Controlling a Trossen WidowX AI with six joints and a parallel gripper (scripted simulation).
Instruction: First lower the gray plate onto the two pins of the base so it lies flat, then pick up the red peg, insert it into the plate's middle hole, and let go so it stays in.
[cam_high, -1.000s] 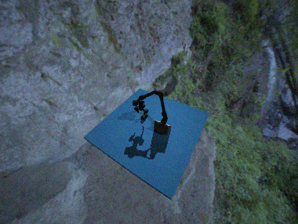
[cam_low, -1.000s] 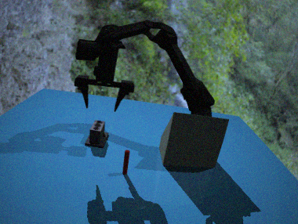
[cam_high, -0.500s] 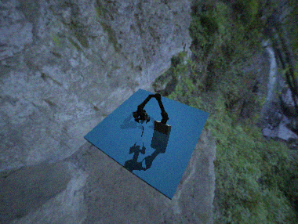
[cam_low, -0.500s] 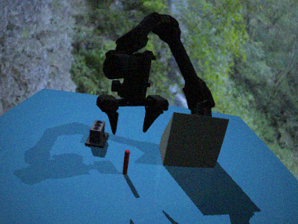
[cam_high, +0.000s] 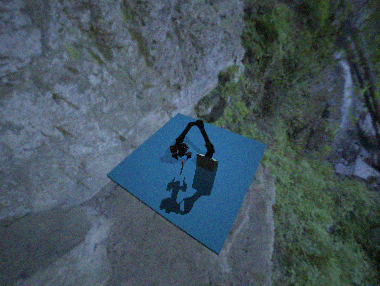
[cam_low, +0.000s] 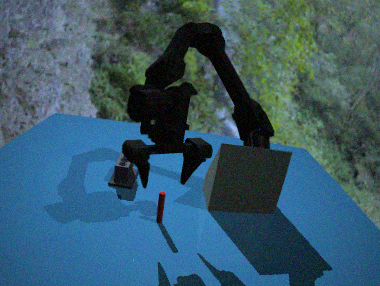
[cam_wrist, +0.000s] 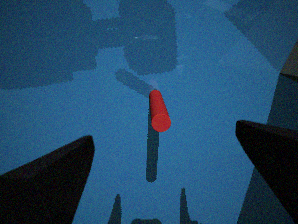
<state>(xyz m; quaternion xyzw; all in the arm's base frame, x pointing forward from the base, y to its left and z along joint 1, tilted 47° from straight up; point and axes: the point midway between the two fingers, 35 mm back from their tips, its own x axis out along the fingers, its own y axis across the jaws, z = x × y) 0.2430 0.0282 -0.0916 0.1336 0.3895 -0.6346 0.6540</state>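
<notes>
The red peg lies 6 cm below my gripper tip. Round my gripper tip: gray plate (22 cm to the right, 9 cm ahead, 5 cm below).
</notes>
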